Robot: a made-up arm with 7 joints. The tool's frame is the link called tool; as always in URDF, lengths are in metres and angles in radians.
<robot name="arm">
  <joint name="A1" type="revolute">
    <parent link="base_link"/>
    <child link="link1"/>
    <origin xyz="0 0 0.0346" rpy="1.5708 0 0"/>
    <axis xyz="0 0 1"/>
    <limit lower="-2.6" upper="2.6" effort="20" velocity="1.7"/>
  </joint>
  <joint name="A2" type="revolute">
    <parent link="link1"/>
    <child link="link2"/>
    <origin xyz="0.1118 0.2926 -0.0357" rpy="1.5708 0 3.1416"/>
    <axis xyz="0 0 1"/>
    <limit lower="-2.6" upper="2.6" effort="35" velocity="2.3"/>
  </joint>
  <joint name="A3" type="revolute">
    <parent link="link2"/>
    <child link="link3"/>
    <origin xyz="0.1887 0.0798 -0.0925"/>
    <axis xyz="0 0 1"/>
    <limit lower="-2.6" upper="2.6" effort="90" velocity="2.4"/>
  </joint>
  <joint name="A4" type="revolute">
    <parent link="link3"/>
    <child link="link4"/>
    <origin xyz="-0.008 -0.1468 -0.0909" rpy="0 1.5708 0"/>
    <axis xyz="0 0 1"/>
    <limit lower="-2.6" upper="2.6" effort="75" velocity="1"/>
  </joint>
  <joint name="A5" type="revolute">
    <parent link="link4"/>
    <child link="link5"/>
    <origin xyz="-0.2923 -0.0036 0.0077" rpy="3.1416 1.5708 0"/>
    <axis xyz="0 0 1"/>
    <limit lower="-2.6" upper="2.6" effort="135" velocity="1.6"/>
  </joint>
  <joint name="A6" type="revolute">
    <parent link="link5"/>
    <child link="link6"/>
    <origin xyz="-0.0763 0.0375 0.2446" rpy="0 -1.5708 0"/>
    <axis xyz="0 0 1"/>
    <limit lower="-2.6" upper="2.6" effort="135" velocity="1"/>
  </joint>
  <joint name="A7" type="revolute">
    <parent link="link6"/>
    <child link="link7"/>
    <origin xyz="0.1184 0.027 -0.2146" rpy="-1.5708 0 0"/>
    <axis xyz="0 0 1"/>
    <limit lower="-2.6" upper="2.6" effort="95" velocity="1.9"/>
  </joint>
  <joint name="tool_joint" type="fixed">
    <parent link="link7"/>
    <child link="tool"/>
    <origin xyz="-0.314 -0.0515 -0.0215" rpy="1.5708 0 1.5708"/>
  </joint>
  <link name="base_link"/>
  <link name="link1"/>
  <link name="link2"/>
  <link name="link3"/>
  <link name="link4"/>
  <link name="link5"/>
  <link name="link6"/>
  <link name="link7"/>
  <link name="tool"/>
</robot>
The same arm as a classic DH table. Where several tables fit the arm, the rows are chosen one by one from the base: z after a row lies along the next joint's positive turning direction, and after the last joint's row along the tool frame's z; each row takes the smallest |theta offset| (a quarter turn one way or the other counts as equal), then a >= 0, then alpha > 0; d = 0 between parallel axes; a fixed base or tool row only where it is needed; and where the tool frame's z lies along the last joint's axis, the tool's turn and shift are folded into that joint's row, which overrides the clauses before.
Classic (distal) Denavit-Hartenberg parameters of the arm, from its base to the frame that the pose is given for. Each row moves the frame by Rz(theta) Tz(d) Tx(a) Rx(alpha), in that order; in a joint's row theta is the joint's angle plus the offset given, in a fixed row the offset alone. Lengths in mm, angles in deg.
base (fixed): a 0, alpha 90, d 34.6, theta_offset 0
A1: a 111.8, alpha -90, d -35.7, theta_offset 0
A2: a -204.9, alpha 0, d 0, theta_offset 22.92
A3: a 146.8, alpha -90, d 109.2, theta_offset 67.08
A4: a 3.6, alpha 90, d -0.3, theta_offset 0
A5: a 37.5, alpha -90, d 536.9, theta_offset 0
A6: a 118.4, alpha -90, d -138.3, theta_offset -90
A7: a 51.5, alpha -90, d 5.5, theta_offset -90
tool (fixed): a 0, alpha 0, d -314, theta_offset 180
Joint limits (deg, base to tool): -148.97..148.97 -148.97..148.97 -148.97..148.97 -148.97..148.97 -148.97..148.97 -148.97..148.97 -148.97..148.97

